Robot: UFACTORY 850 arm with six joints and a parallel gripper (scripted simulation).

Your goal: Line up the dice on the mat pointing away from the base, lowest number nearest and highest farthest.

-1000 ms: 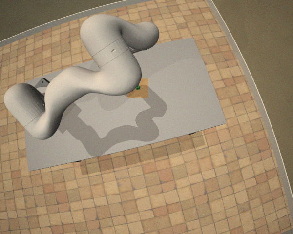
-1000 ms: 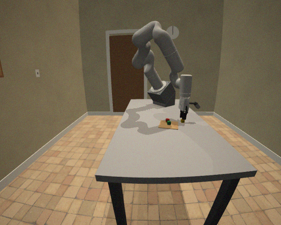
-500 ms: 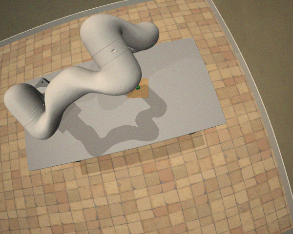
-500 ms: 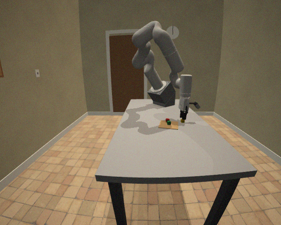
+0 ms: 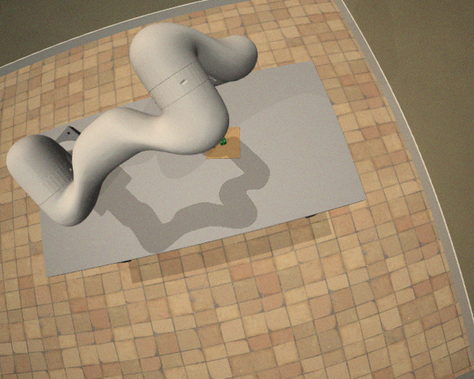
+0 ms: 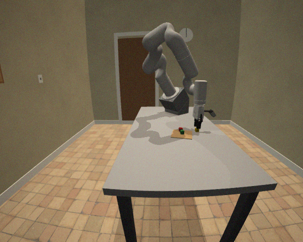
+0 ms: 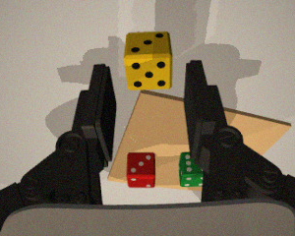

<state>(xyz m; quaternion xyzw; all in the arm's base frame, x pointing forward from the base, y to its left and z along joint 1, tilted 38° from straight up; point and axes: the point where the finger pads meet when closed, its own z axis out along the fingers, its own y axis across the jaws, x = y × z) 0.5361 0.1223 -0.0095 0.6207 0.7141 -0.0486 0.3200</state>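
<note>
The yellow die is 4 cm below my hand. The rest, counted from my hand: green die 4 cm ahead, 12 cm to the right, 3 cm below; then red die 1 cm behind, 12 cm to the right, 3 cm below; then mat 4 cm ahead, 12 cm to the right, 5 cm below.
</note>
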